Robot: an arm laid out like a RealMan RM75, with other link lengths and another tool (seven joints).
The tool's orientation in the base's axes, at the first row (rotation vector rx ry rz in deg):
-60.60, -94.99, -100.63
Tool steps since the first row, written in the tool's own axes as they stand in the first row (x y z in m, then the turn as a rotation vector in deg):
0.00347, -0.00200, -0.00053, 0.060, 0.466, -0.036
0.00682, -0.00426, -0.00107, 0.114, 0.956, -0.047
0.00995, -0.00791, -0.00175, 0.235, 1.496, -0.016
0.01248, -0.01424, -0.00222, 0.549, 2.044, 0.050
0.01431, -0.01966, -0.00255, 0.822, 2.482, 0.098
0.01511, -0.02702, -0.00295, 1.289, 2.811, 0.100
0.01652, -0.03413, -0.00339, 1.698, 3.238, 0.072
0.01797, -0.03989, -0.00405, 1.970, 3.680, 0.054
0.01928, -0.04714, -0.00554, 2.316, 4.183, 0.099
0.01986, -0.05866, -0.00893, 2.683, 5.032, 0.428
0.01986, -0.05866, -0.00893, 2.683, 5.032, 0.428
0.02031, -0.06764, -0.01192, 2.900, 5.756, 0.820
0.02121, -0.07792, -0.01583, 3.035, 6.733, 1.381
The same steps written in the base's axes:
-0.00368, 0.00027, 0.00163, 0.329, -0.089, 0.325
-0.00751, 0.00055, 0.00302, 0.686, -0.157, 0.659
-0.01234, 0.00084, 0.00341, 1.052, -0.180, 1.075
-0.01892, 0.00161, 0.00172, 1.320, -0.142, 1.649
-0.02434, 0.00229, 0.00001, 1.522, -0.112, 2.125
-0.03073, 0.00300, -0.00368, 1.516, -0.084, 2.696
-0.03728, 0.00374, -0.00673, 1.615, -0.107, 3.279
-0.04282, 0.00408, -0.00894, 1.807, -0.143, 3.760
-0.04963, 0.00379, -0.01211, 2.018, -0.114, 4.334
-0.05979, 0.00210, -0.01831, 2.547, 0.150, 5.118
-0.05979, 0.00210, -0.01831, 2.547, 0.150, 5.118
-0.06778, 0.00044, -0.02313, 3.076, 0.470, 5.704
-0.07724, -0.00188, -0.02832, 3.886, 0.909, 6.366

